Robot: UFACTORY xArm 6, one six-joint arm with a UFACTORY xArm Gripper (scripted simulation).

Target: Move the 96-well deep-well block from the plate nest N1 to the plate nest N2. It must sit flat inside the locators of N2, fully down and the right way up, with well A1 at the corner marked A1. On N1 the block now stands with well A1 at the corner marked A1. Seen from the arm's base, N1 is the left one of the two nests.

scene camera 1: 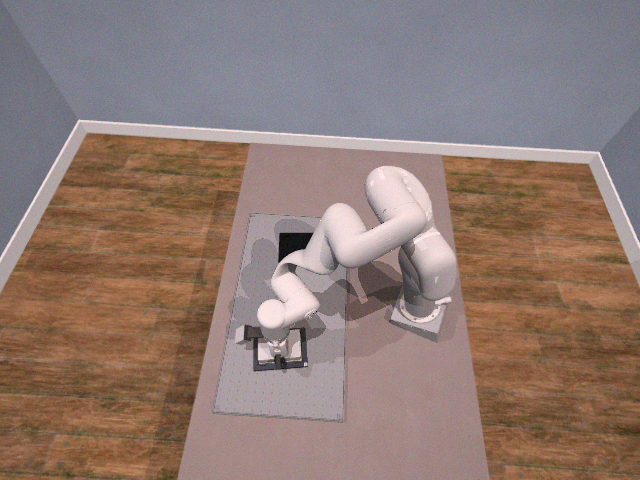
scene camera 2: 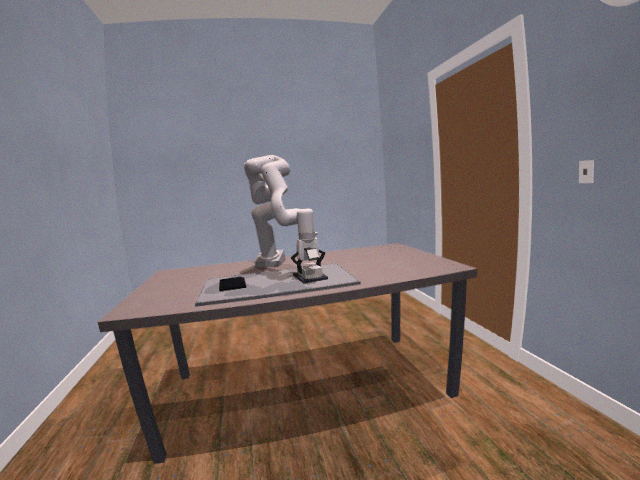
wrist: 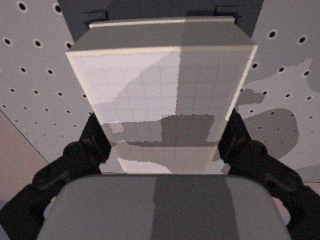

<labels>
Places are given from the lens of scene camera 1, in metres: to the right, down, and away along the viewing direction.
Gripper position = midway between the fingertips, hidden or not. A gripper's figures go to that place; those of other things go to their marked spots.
gripper [scene camera 1: 279, 347]: -0.12, 0.33, 1.17
white deep-well block [scene camera 1: 294, 344]: -0.08, 0.31, 1.15
</labels>
